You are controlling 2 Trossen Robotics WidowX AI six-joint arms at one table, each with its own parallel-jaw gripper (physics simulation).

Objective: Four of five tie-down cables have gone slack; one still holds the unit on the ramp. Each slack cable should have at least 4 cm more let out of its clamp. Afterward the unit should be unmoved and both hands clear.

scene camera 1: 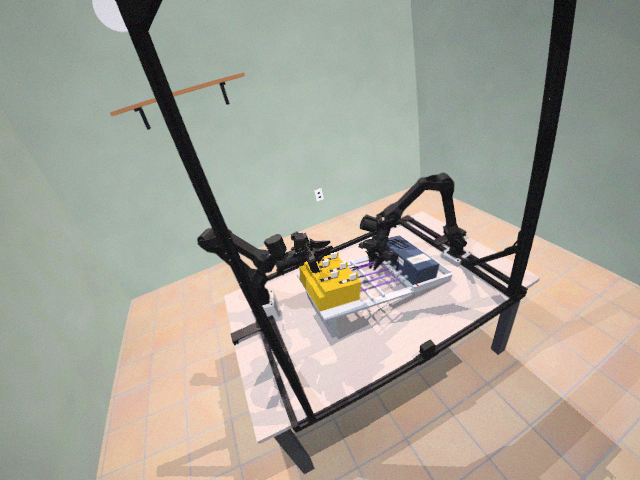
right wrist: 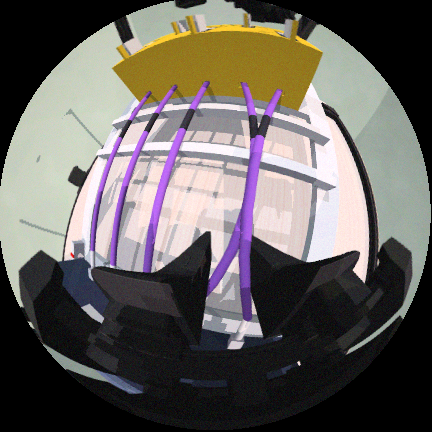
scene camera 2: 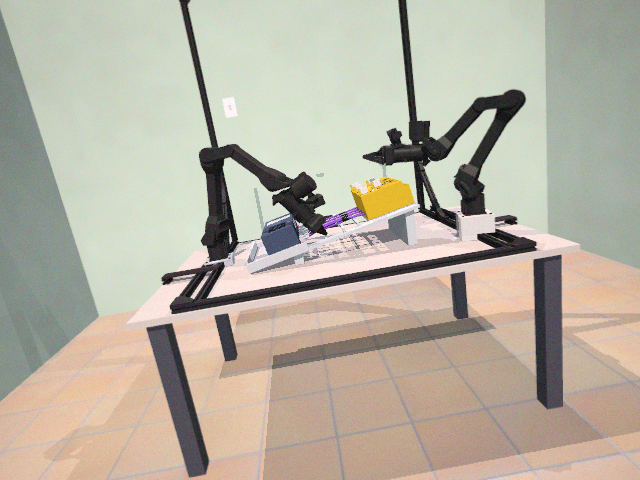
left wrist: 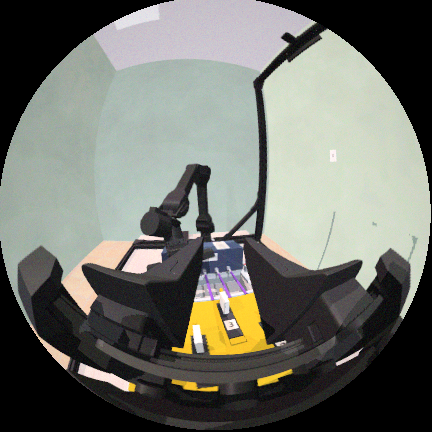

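The navy unit (scene camera 1: 413, 263) (scene camera 2: 280, 237) (right wrist: 82, 285) sits at the low end of the white ramp (scene camera 1: 356, 308) (scene camera 2: 279, 260). The yellow clamp block (scene camera 1: 338, 294) (scene camera 2: 385, 201) (left wrist: 205, 315) (right wrist: 215, 60) is at the high end, with white levers and a clamp labelled 3 (left wrist: 230, 325). Purple cables (right wrist: 164, 180) (left wrist: 239, 284) run between them. My right gripper (right wrist: 224, 235) (scene camera 2: 324, 230) is shut on two crossing cables (right wrist: 252, 175) near the unit; its fingers hide the exact pinch. My left gripper (left wrist: 223, 242) (scene camera 2: 364, 156) is partly open and empty above the block.
The ramp's crossbars (right wrist: 220, 153) lie beneath the cables. The table (scene camera 1: 372, 351) is edged by a black frame rail (scene camera 2: 356, 277), with a tall black post (scene camera 1: 542, 129) at the right in scene camera 1.
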